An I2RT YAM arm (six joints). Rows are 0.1 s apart.
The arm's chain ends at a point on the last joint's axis. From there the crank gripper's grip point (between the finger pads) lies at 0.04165 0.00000 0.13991 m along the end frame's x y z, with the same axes.
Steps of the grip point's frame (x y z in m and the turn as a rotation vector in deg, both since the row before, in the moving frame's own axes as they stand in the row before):
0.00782, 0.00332, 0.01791, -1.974, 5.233, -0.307
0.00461, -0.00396, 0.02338, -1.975, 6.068, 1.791
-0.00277, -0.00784, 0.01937, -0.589, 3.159, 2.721
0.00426, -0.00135, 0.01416, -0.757, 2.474, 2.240
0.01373, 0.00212, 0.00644, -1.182, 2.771, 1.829
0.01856, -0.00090, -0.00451, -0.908, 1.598, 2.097
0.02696, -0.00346, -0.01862, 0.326, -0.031, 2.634
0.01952, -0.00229, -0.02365, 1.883, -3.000, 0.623
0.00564, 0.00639, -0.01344, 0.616, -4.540, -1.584
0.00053, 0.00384, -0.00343, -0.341, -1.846, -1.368
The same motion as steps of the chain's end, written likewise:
-0.00478, -0.00117, 0.02237, -1.974, 5.233, -0.307
-0.00985, -0.01023, 0.02867, -1.975, 6.068, 1.791
-0.01033, -0.01142, 0.02189, -0.589, 3.159, 2.721
-0.00167, -0.00493, 0.01611, -0.757, 2.474, 2.240
0.00708, -0.00218, 0.00866, -1.182, 2.771, 1.829
0.01474, -0.00470, -0.00326, -0.908, 1.598, 2.097
0.02706, -0.00458, -0.01865, 0.326, -0.031, 2.634
0.02688, 0.00193, -0.02557, 1.883, -3.000, 0.623
0.01688, 0.00891, -0.01628, 0.616, -4.540, -1.584
0.00506, 0.00394, -0.00470, -0.341, -1.846, -1.368

